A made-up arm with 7 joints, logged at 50 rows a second.
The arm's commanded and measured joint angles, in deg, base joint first. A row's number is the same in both.
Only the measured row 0 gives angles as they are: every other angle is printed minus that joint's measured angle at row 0.
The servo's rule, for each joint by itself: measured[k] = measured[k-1] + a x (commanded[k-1-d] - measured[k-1]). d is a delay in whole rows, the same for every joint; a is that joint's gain. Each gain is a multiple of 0.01, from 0.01 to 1. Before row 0 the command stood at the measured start. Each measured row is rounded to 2 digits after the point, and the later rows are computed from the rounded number. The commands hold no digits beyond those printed.
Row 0, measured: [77.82 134.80 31.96 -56.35 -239.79 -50.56 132.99]
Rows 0 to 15, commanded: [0.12 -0.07 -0.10 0.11 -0.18 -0.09 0.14]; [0.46 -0.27 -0.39 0.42 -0.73 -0.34 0.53]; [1.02 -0.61 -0.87 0.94 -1.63 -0.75 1.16]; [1.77 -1.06 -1.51 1.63 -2.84 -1.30 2.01]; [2.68 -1.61 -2.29 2.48 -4.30 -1.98 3.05]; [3.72 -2.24 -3.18 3.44 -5.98 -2.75 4.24]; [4.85 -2.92 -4.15 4.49 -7.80 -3.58 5.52]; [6.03 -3.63 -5.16 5.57 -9.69 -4.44 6.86]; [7.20 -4.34 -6.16 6.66 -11.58 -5.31 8.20]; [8.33 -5.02 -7.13 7.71 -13.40 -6.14 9.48]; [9.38 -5.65 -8.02 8.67 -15.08 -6.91 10.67]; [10.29 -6.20 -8.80 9.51 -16.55 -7.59 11.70]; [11.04 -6.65 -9.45 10.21 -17.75 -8.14 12.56]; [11.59 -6.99 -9.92 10.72 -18.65 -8.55 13.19]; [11.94 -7.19 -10.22 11.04 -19.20 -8.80 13.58]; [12.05 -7.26 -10.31 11.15 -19.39 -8.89 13.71]
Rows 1 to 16, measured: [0.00 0.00 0.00 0.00 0.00 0.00 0.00]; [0.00 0.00 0.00 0.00 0.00 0.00 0.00]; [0.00 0.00 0.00 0.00 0.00 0.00 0.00]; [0.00 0.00 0.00 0.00 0.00 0.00 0.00]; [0.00 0.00 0.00 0.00 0.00 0.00 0.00]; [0.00 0.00 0.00 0.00 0.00 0.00 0.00]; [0.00 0.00 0.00 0.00 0.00 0.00 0.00]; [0.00 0.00 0.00 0.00 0.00 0.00 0.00]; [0.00 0.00 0.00 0.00 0.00 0.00 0.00]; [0.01 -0.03 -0.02 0.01 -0.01 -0.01 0.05]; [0.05 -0.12 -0.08 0.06 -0.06 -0.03 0.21]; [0.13 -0.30 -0.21 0.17 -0.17 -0.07 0.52]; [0.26 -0.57 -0.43 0.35 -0.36 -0.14 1.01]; [0.45 -0.94 -0.75 0.61 -0.64 -0.25 1.68]; [0.71 -1.41 -1.16 0.95 -1.01 -0.40 2.52]; [1.04 -1.95 -1.67 1.37 -1.49 -0.59 3.51]
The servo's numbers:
d 9
a 0.08 0.36 0.17 0.12 0.07 0.06 0.33

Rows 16 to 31, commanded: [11.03 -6.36 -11.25 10.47 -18.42 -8.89 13.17]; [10.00 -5.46 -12.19 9.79 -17.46 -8.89 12.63]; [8.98 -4.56 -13.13 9.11 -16.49 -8.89 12.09]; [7.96 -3.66 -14.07 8.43 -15.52 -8.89 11.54]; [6.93 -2.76 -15.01 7.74 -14.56 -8.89 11.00]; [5.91 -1.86 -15.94 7.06 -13.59 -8.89 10.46]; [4.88 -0.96 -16.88 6.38 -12.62 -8.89 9.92]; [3.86 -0.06 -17.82 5.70 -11.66 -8.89 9.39]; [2.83 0.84 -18.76 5.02 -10.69 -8.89 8.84]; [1.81 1.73 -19.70 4.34 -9.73 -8.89 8.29]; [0.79 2.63 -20.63 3.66 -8.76 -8.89 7.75]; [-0.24 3.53 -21.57 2.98 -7.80 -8.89 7.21]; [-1.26 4.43 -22.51 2.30 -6.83 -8.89 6.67]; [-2.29 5.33 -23.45 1.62 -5.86 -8.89 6.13]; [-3.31 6.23 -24.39 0.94 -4.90 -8.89 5.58]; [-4.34 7.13 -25.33 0.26 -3.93 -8.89 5.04]
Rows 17 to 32, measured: [1.44 -2.55 -2.26 1.87 -2.06 -0.82 4.62]; [1.90 -3.19 -2.92 2.44 -2.73 -1.09 5.80]; [2.41 -3.85 -3.64 3.07 -3.48 -1.39 7.01]; [2.97 -4.50 -4.38 3.74 -4.29 -1.72 8.22]; [3.56 -5.11 -5.13 4.43 -5.15 -2.07 9.37]; [4.16 -5.66 -5.86 5.12 -6.03 -2.43 10.42]; [4.75 -6.14 -6.55 5.79 -6.91 -2.80 11.33]; [5.33 -6.52 -7.17 6.42 -7.77 -3.16 12.07]; [5.87 -6.79 -7.70 6.99 -8.58 -3.50 12.61]; [6.28 -6.64 -8.30 7.41 -9.27 -3.82 12.79]; [6.58 -6.22 -8.96 7.70 -9.84 -4.12 12.74]; [6.77 -5.62 -9.67 7.87 -10.31 -4.41 12.53]; [6.87 -4.91 -10.42 7.94 -10.67 -4.68 12.20]; [6.87 -4.14 -11.20 7.92 -10.94 -4.93 11.80]; [6.79 -3.32 -12.01 7.82 -11.13 -5.17 11.36]; [6.64 -2.47 -12.84 7.65 -11.23 -5.39 10.88]
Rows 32 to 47, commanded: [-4.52 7.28 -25.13 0.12 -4.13 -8.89 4.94]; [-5.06 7.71 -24.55 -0.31 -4.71 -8.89 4.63]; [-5.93 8.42 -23.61 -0.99 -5.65 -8.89 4.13]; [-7.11 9.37 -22.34 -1.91 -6.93 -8.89 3.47]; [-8.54 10.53 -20.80 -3.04 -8.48 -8.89 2.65]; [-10.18 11.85 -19.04 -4.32 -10.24 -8.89 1.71]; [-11.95 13.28 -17.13 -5.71 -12.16 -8.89 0.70]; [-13.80 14.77 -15.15 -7.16 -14.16 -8.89 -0.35]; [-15.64 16.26 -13.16 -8.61 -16.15 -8.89 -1.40]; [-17.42 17.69 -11.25 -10.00 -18.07 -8.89 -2.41]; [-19.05 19.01 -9.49 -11.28 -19.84 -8.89 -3.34]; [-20.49 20.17 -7.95 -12.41 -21.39 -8.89 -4.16]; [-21.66 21.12 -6.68 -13.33 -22.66 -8.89 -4.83]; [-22.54 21.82 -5.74 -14.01 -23.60 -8.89 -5.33]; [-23.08 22.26 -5.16 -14.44 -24.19 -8.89 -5.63]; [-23.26 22.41 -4.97 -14.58 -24.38 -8.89 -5.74]
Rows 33 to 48, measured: [6.42 -1.60 -13.69 7.42 -11.26 -5.60 10.39]; [6.13 -0.72 -14.55 7.13 -11.22 -5.80 9.88]; [5.78 0.16 -15.43 6.80 -11.12 -5.99 9.36]; [5.38 1.05 -16.31 6.42 -10.95 -6.16 8.83]; [4.93 1.94 -17.20 6.01 -10.73 -6.32 8.30]; [4.43 2.84 -18.10 5.56 -10.46 -6.47 7.76]; [3.89 3.74 -19.01 5.09 -10.14 -6.62 7.22]; [3.31 4.64 -19.92 4.59 -9.77 -6.76 6.68]; [2.70 5.54 -20.84 4.07 -9.36 -6.89 6.14]; [2.12 6.17 -21.57 3.60 -8.99 -7.01 5.74]; [1.55 6.72 -22.08 3.13 -8.69 -7.12 5.37]; [0.95 7.33 -22.34 2.64 -8.48 -7.23 4.96]; [0.31 8.06 -22.34 2.09 -8.37 -7.33 4.47]; [-0.40 8.95 -22.08 1.47 -8.38 -7.42 3.87]; [-1.18 9.99 -21.56 0.78 -8.51 -7.51 3.16]; [-2.04 11.17 -20.81 0.00 -8.77 -7.59 2.35]
